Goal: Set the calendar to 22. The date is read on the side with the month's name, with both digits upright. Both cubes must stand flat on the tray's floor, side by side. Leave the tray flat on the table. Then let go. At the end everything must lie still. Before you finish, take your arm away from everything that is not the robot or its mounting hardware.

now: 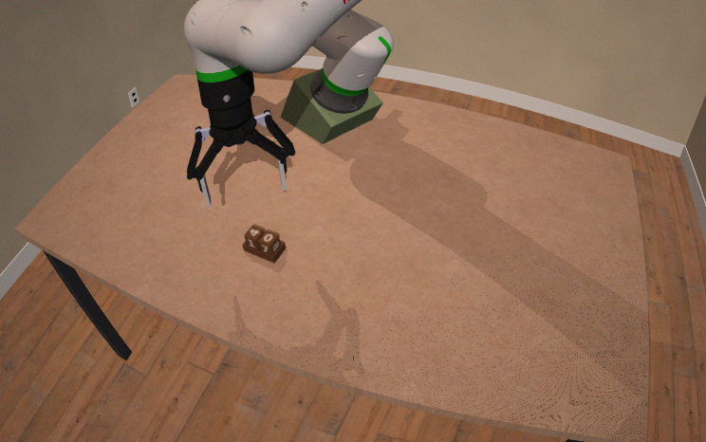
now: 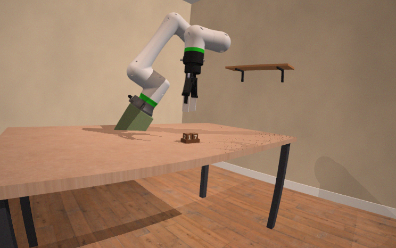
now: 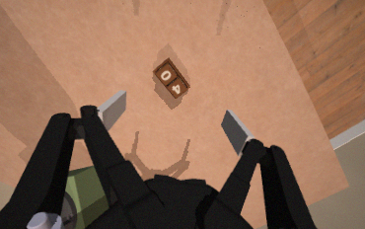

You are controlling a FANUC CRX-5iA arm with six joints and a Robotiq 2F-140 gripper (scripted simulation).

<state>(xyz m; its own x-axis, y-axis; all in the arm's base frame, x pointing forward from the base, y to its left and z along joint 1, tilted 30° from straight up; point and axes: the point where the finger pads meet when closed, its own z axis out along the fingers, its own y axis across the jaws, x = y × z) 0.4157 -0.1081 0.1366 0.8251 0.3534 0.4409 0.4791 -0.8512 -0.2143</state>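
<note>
Now: the digit cube 130 mm below my hand, 30 mm to the left of it and 10 mm ahead of it. From my hand the other things lie so: tray (140 mm below, 20 mm to the left).
</note>
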